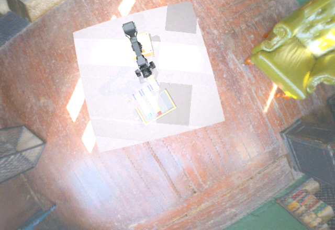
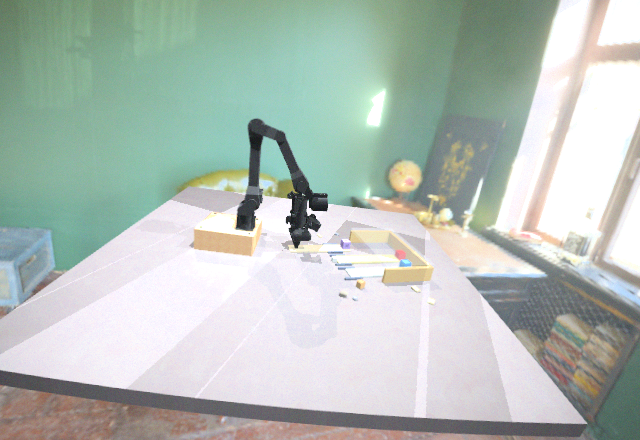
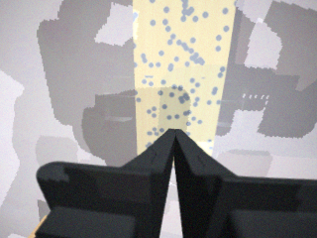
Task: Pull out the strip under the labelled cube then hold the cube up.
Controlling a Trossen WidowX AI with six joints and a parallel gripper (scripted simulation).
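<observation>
Now: the purple cube 200 mm ahead of my gripper tip, 30 mm to the left of it and 20 mm above it.
</observation>
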